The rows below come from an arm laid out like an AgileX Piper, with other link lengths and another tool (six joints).
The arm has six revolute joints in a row. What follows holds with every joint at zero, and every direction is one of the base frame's. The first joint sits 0.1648 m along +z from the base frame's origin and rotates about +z. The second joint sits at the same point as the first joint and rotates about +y. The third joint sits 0.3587 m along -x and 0.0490 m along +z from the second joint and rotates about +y. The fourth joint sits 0.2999 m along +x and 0.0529 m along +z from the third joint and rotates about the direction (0.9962, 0, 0.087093). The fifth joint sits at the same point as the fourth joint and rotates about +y. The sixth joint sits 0.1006 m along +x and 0.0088 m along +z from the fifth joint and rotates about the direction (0.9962, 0, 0.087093). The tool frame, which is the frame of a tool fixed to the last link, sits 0.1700 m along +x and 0.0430 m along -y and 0.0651 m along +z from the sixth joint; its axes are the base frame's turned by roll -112.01, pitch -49.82 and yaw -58.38 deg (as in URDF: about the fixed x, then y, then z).
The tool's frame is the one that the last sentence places.
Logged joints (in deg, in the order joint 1, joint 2, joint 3, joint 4, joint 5, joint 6), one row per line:
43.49 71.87 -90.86 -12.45 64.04 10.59
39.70 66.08 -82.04 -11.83 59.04 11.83
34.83 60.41 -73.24 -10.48 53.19 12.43
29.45 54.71 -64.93 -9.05 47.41 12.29
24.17 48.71 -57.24 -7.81 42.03 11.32
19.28 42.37 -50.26 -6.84 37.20 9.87
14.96 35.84 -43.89 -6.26 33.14 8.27
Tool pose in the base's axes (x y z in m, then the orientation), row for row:
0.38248 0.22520 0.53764 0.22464 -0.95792 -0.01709 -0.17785
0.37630 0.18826 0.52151 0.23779 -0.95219 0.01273 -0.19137
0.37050 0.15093 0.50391 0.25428 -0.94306 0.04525 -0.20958
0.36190 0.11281 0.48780 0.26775 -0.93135 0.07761 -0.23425
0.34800 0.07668 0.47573 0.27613 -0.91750 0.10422 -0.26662
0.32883 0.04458 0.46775 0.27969 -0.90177 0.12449 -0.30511
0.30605 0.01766 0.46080 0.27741 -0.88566 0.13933 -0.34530
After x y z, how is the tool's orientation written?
As a quaternion, w x y z.
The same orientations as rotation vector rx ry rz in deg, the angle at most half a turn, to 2 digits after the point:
-151.43 -2.70 -28.11
-149.49 2.00 -30.04
-146.79 7.04 -32.62
-143.97 12.00 -36.21
-141.23 16.04 -41.04
-138.56 19.13 -46.88
-136.24 21.43 -53.12

